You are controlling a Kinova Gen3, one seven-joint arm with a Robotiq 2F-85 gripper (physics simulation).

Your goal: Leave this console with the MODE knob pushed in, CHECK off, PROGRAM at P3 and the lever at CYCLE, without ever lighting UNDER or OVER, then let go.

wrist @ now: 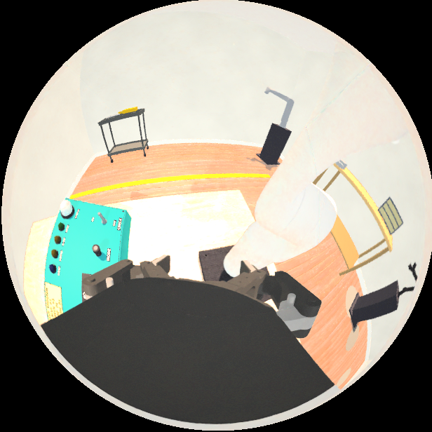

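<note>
There is a teal console (69, 258) that I can see, and my own gripper (204, 266) is in sight too.
</note>
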